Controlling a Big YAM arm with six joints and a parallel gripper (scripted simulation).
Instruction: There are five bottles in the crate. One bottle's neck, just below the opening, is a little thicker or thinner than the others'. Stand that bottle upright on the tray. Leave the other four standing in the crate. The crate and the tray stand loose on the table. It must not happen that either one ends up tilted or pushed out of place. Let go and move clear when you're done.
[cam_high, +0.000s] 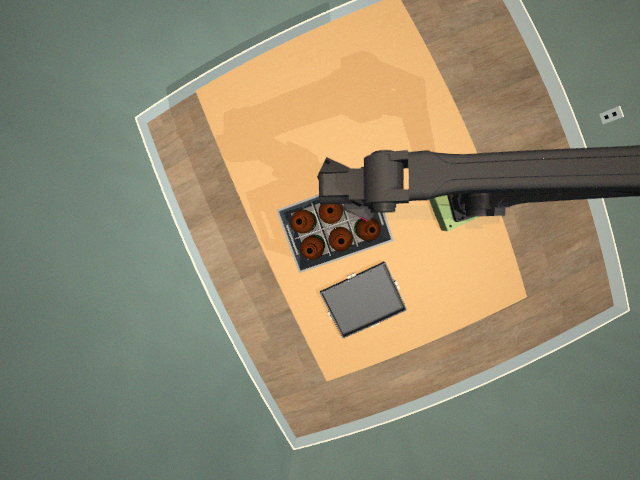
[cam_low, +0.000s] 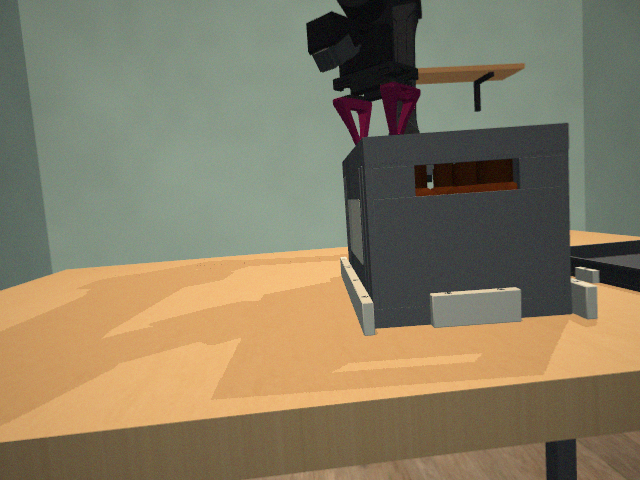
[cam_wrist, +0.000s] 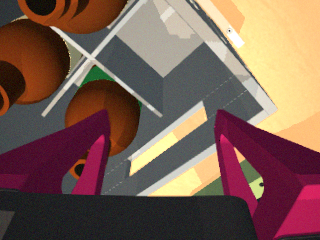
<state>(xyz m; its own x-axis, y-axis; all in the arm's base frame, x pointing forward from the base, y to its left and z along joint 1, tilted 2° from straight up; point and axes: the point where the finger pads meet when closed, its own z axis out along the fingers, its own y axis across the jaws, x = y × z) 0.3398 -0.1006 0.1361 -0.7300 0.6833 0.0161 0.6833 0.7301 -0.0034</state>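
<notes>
Right now the dark grey crate is 9 cm ahead of my hand, 5 cm to the left of it and 11 cm below it. Also, from my hand: grey tray 7 cm ahead, 33 cm to the left, 18 cm below.
</notes>
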